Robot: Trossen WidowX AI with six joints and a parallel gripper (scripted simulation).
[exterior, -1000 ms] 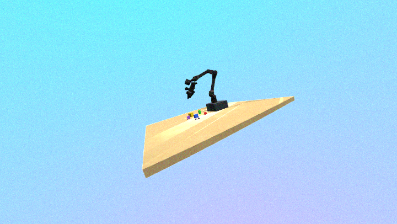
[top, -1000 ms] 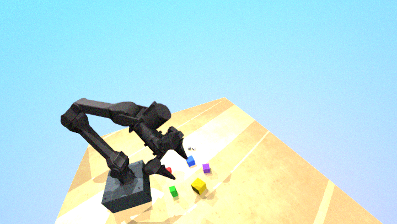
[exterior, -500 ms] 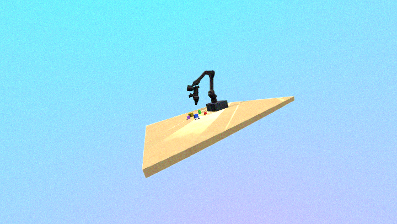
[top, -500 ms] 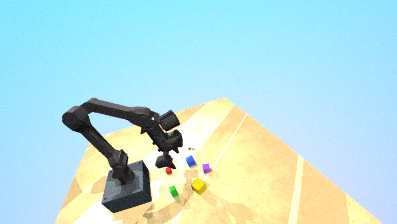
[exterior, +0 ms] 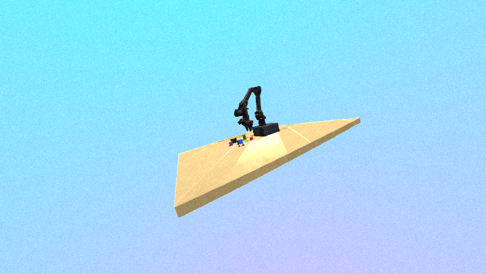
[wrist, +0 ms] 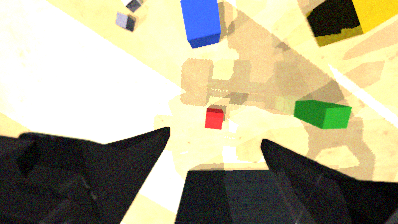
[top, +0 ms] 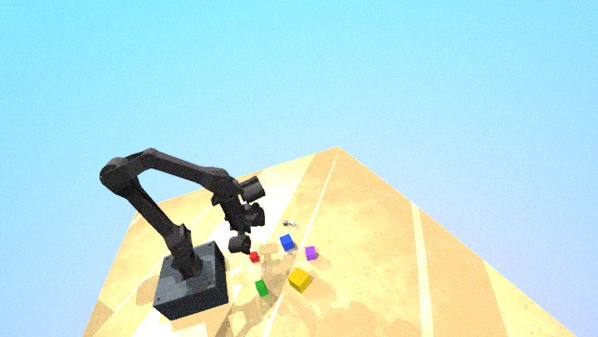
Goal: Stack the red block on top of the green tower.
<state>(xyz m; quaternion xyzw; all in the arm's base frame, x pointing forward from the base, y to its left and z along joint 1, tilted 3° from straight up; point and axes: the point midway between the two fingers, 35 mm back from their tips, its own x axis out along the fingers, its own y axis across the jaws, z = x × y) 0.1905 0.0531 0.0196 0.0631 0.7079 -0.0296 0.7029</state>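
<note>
Now: gripper tip 7 cm above the red block and 1 cm past it. Round my gripper tip: yellow block: 15 cm to the right, 12 cm ahead, 6 cm below; then purple block: 19 cm ahead, 7 cm below, 6 cm to the right; then blue block: 12 cm ahead, 6 cm below, 1 cm to the left.
</note>
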